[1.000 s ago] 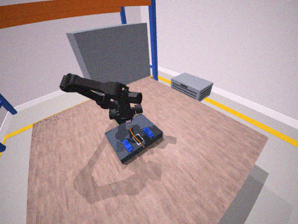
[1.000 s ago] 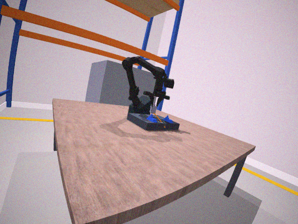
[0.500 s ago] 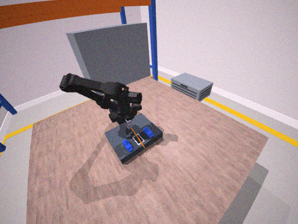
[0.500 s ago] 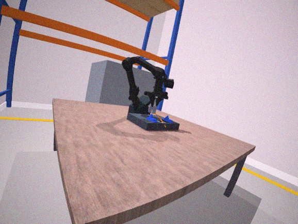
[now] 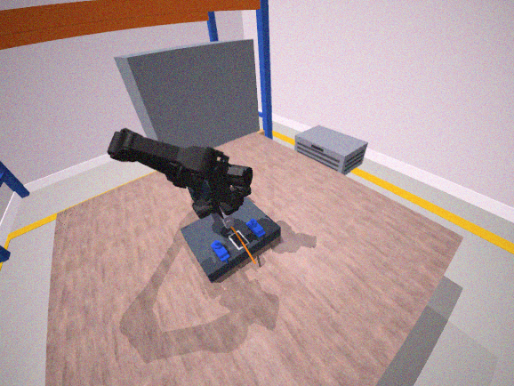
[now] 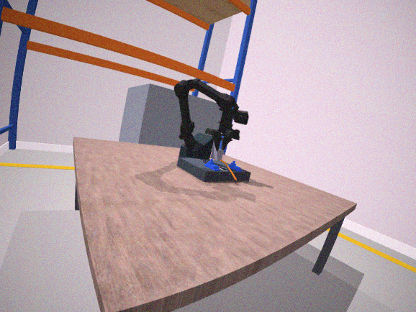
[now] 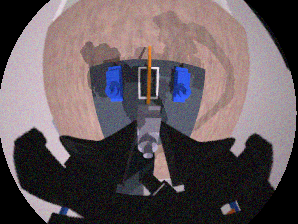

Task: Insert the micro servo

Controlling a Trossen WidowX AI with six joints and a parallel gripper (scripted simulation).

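Now: gripper tip 50 mm past the dark grey deck, 10 mm to the right of it and 100 mm above it.
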